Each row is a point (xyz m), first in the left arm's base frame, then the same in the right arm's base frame.
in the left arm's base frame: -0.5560 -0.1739 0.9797
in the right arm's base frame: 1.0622 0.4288 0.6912
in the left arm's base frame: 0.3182 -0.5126 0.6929
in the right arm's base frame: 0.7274 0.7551 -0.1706
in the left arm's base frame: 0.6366 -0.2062 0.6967
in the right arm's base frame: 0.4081 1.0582 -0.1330
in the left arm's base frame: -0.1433 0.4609 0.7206
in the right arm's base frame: 0.3241 0.7062 0.8276
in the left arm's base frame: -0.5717 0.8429 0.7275
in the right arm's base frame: 0.2641 0.5127 1.3647
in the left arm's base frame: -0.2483 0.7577 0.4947
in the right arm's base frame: 0.0309 0.5587 1.0337
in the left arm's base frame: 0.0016 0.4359 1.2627
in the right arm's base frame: 0.6406 1.1642 0.9016
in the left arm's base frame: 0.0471 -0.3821 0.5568
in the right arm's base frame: 0.6658 0.5094 0.0413
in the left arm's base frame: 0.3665 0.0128 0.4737
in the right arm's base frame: 0.2329 0.7779 0.1147
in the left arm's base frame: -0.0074 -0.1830 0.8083
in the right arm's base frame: 0.7303 0.6922 0.3027
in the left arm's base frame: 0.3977 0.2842 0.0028
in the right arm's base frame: -0.2626 0.5539 0.1407
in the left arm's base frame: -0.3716 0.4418 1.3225
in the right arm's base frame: 0.8289 0.9469 1.1470
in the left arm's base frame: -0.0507 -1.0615 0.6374
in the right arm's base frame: 1.1849 0.3192 -0.3734
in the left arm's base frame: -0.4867 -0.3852 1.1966
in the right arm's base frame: 1.3104 0.5676 0.5662
